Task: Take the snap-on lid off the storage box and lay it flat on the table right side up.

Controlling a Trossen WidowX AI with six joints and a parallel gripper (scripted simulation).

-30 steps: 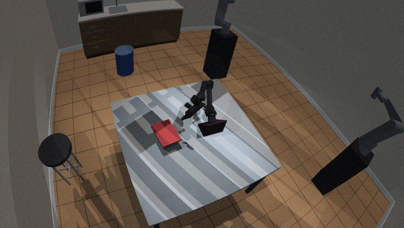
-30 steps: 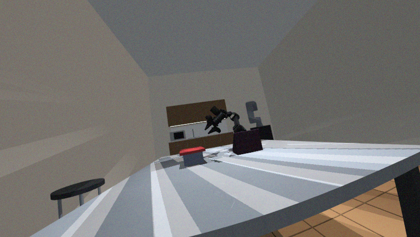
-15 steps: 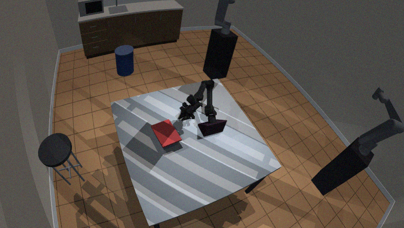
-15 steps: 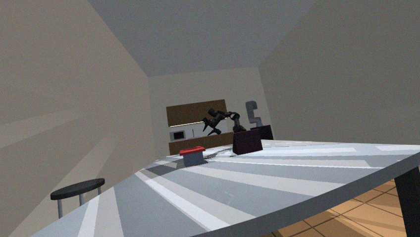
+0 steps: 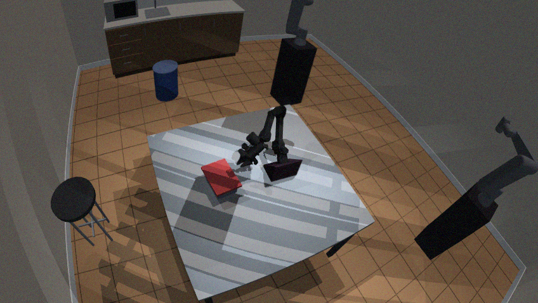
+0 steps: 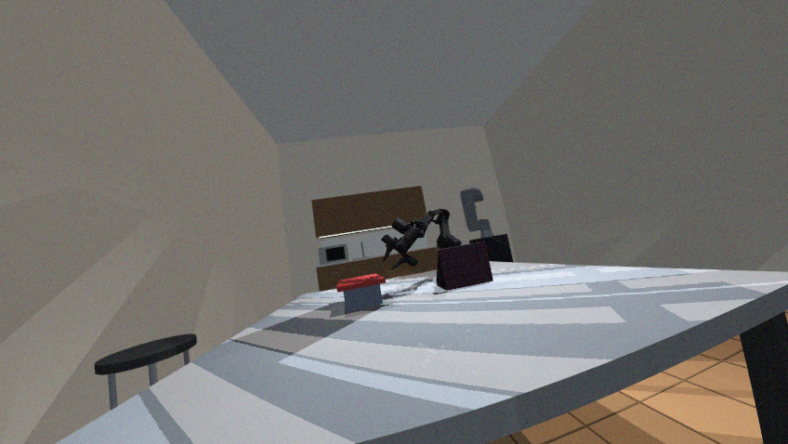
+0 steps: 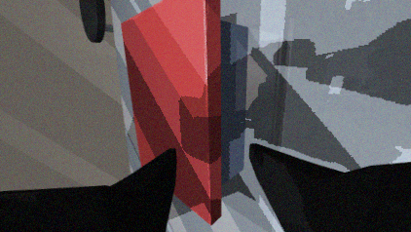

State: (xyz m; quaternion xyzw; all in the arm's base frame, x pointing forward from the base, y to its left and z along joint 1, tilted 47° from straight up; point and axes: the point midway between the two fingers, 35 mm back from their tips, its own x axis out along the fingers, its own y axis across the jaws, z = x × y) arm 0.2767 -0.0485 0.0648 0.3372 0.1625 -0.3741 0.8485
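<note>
The red lid lies 13 cm ahead of my gripper tip and 4 cm below it. From my gripper tip the other things lie so: storage box: 13 cm ahead, 8 cm below.
</note>
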